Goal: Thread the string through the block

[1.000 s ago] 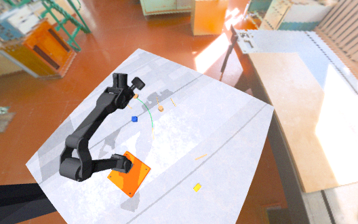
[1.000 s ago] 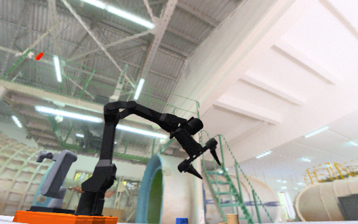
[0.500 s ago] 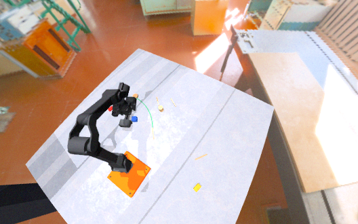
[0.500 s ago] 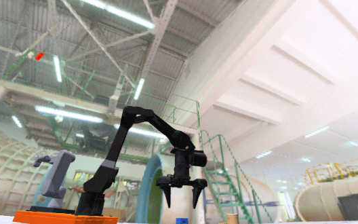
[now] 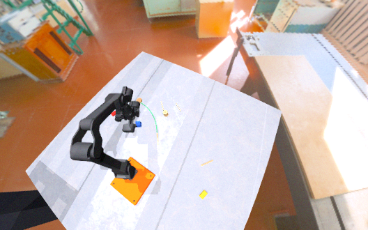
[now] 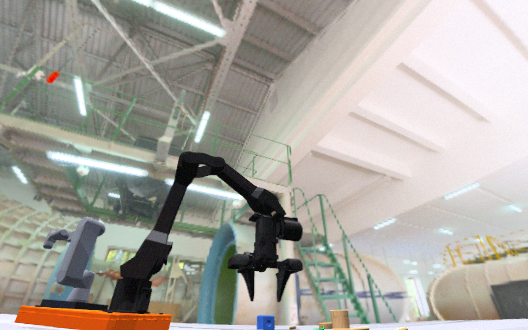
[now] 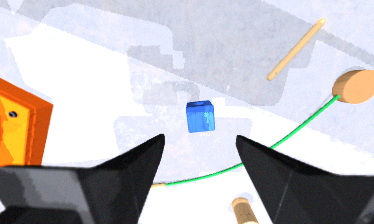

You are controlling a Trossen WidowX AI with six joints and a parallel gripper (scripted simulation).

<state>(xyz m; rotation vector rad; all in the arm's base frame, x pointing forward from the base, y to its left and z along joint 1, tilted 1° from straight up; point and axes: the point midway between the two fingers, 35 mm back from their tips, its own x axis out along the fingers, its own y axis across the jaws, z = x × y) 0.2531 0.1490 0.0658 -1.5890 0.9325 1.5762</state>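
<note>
Now: the blue cube 10 mm to the left of my gripper tip and 40 mm below it. Round my gripper tip: thin wooden stick (150 mm to the right, 60 mm below); tan wooden block (150 mm ahead, 100 mm to the right, 40 mm below); round wooden button (140 mm ahead, 130 mm to the left, 50 mm below).
</note>
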